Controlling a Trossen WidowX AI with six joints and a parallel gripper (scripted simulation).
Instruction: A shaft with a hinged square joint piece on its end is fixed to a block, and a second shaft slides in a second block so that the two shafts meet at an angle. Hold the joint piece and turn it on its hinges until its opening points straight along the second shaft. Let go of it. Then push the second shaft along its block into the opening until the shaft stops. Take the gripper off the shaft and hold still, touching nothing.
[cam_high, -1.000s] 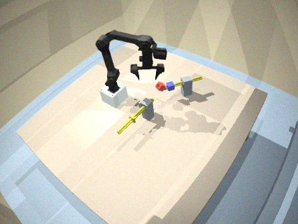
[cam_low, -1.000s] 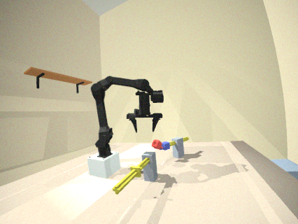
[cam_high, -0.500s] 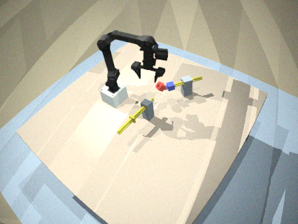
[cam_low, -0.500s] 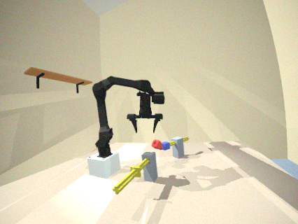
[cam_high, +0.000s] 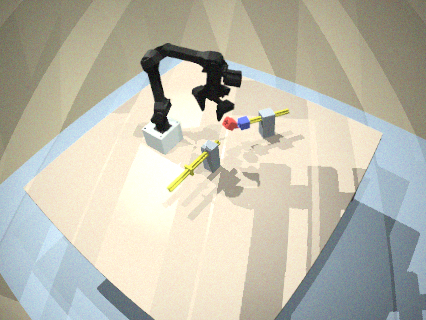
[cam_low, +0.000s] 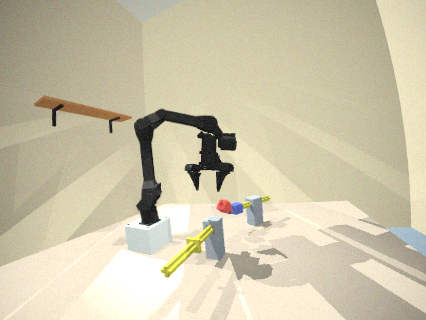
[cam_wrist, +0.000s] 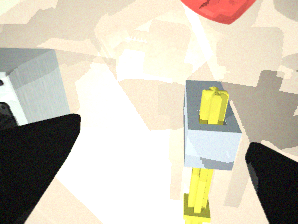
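The red joint piece is 30 mm ahead of my gripper tip, 80 mm to the left of it and 80 mm below it.
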